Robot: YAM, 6 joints.
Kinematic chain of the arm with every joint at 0, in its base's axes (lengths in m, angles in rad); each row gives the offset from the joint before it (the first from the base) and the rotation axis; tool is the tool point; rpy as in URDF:
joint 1: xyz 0 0 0.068 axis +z
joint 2: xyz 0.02 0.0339 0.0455 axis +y
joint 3: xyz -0.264 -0.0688 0 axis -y
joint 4: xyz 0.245 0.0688 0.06 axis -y
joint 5: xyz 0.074 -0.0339 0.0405 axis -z
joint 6: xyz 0.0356 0 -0.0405 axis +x
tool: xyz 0 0 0 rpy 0 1.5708 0
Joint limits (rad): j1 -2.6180..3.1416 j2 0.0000..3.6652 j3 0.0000..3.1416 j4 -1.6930..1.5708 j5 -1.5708..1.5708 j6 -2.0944..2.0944
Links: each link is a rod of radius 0.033 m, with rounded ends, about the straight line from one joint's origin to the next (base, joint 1, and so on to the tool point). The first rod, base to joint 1, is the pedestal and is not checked.
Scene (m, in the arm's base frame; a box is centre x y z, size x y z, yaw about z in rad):
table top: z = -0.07
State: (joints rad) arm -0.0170 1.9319 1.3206 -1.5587 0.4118 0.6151
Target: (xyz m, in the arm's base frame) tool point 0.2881 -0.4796 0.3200
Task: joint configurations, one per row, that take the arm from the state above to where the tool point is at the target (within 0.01 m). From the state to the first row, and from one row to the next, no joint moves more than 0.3 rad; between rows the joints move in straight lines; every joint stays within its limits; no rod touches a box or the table.
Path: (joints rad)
1: -0.2649 2.0551 1.6114 -1.2824 0.3936 0.6151
2: -0.5129 2.1783 1.9021 -1.0061 0.3753 0.6151
3: -0.7608 2.3014 2.1929 -0.7297 0.3571 0.6151
4: -1.0087 2.4246 2.4837 -0.4534 0.3388 0.6151

